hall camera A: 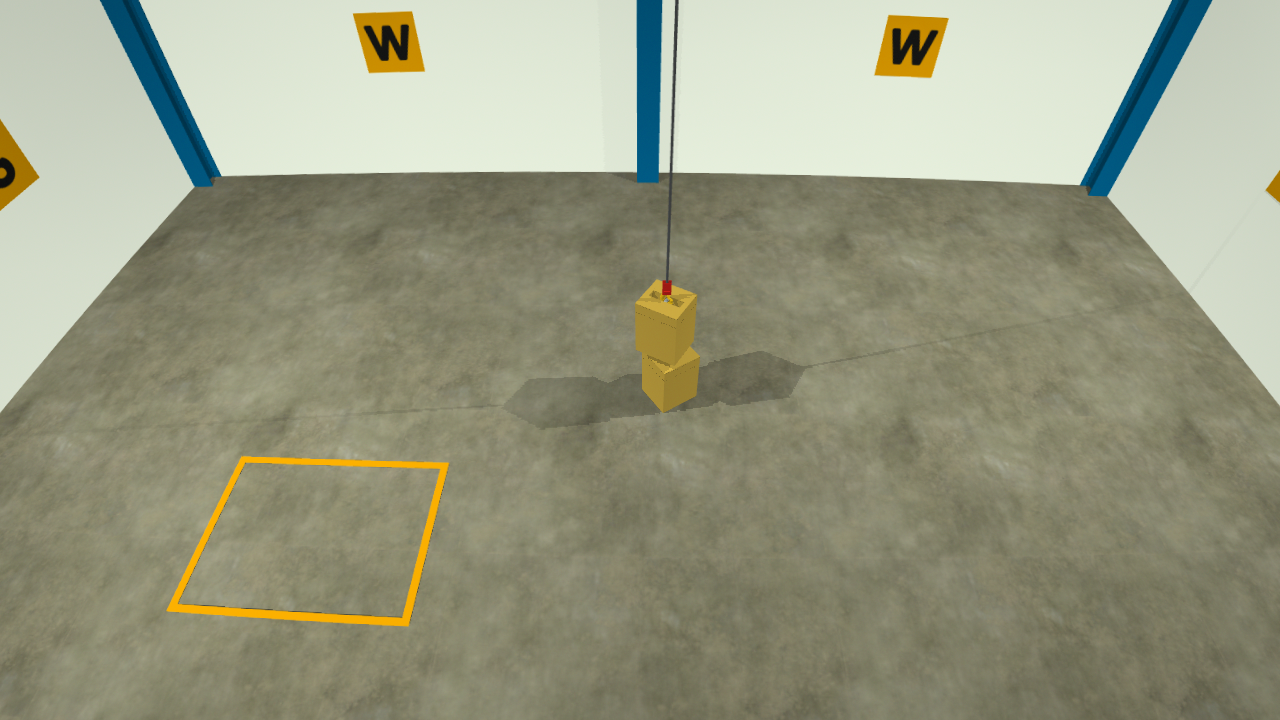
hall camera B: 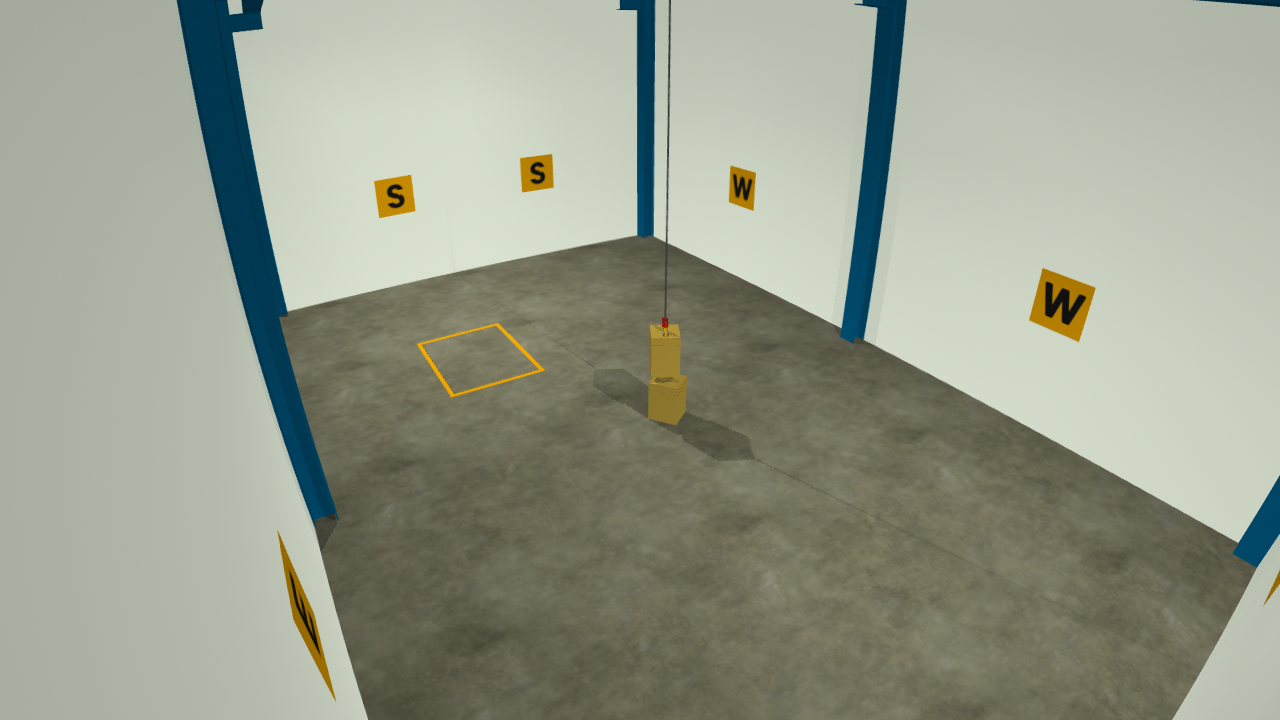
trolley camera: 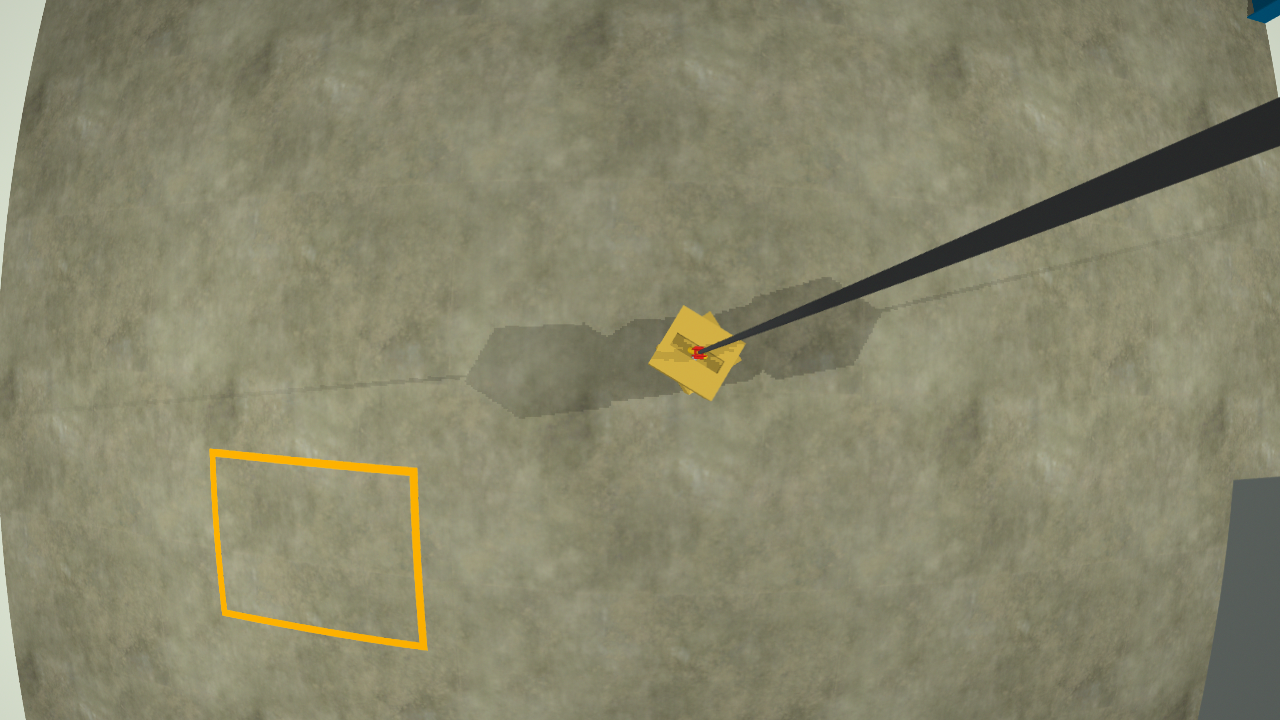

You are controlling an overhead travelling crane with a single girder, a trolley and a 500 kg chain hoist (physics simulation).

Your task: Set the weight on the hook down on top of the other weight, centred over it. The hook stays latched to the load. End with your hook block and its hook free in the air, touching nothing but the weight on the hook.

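Note:
A yellow box-shaped weight [hall camera A: 664,335] [hall camera B: 665,358] [trolley camera: 693,377] hangs upright on my hook [hall camera A: 666,293] [hall camera B: 665,325] [trolley camera: 699,352], under the red hook block. My hook is latched to it. The other yellow weight [hall camera A: 669,386] [hall camera B: 666,404] [trolley camera: 710,317] stands upright on the floor directly below. The upper weight is turned relative to the lower one, whose corners peek out on several sides in the trolley view; the two look roughly centred. Their faces are at or very near contact; a thin gap cannot be told. The lower weight's top is mostly hidden.
The chain [hall camera A: 671,179] [hall camera B: 666,179] [trolley camera: 895,274] runs straight up from the hook block. An orange floor outline [hall camera A: 344,462] [hall camera B: 497,382] [trolley camera: 313,462] lies apart from the weights. Blue columns [hall camera A: 648,89] [hall camera B: 872,179] stand along the walls. Shadows spread on both sides of the weights.

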